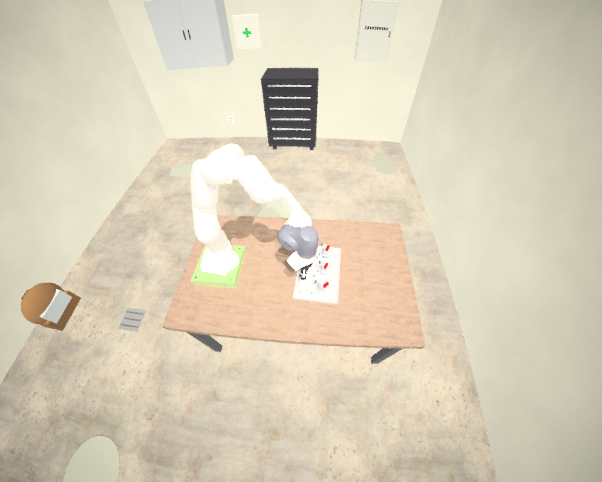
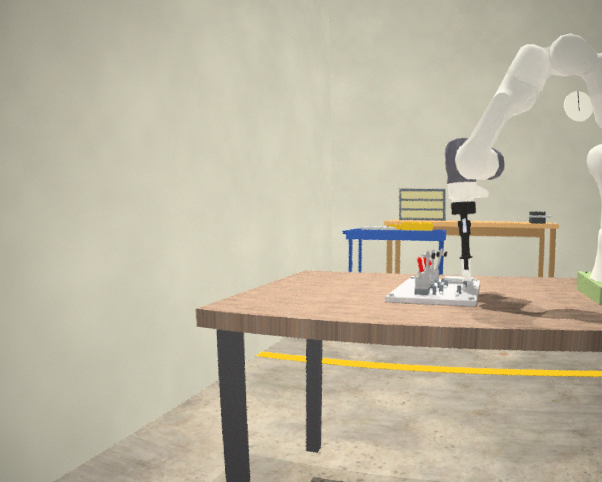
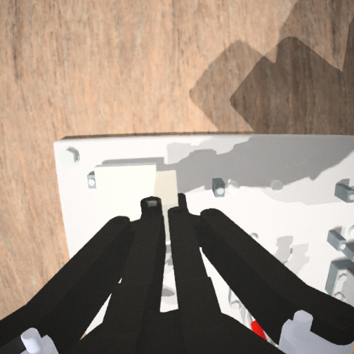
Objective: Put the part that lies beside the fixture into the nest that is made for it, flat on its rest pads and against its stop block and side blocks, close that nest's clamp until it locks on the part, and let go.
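The pale cream part (image 3: 125,187), with a darker step along its right side, is on the near end of the white fixture plate (image 3: 300,210) (image 1: 316,299) (image 2: 437,302), beside a small grey block (image 3: 91,180). Its lower portion is hidden by the fingers, and I cannot tell whether it is fully seated. My gripper (image 3: 166,186) (image 2: 465,268) is shut and empty, its tips at or just above the part's right side; contact is unclear. Red-handled clamps stand along the fixture; the near one has a red handle (image 1: 325,284). Whether it is locked cannot be told.
Another red clamp handle (image 1: 325,266) stands mid-fixture and a third red handle (image 1: 327,248) at its far end. A grey block (image 3: 218,187) is right of the part. The fixture lies on the wooden table (image 1: 371,311) (image 2: 281,296), with the arm's green base (image 1: 215,281) to the left.
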